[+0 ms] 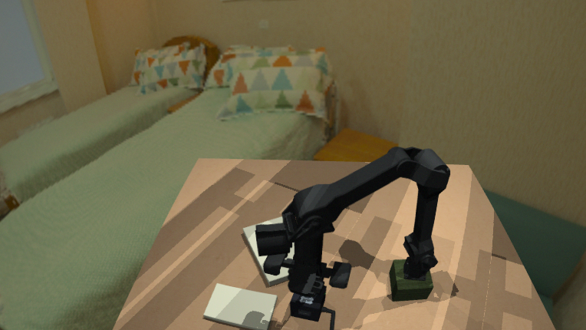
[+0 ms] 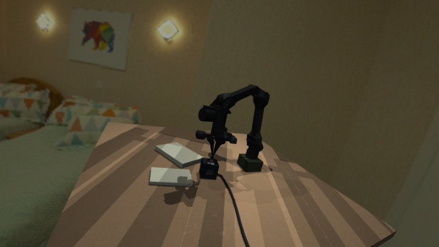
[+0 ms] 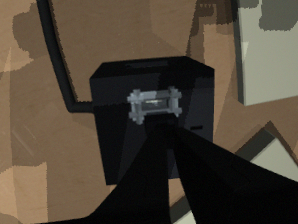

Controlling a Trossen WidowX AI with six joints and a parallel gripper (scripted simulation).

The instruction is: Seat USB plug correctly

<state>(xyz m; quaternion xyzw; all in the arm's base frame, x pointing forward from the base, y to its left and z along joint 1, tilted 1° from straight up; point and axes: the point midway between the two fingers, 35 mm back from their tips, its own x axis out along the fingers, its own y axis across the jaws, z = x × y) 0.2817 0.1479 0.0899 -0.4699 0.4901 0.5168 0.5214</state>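
Now: gripper tip 20 mm above the USB plug. Round my gripper tip: silver-framed socket (50 mm below).
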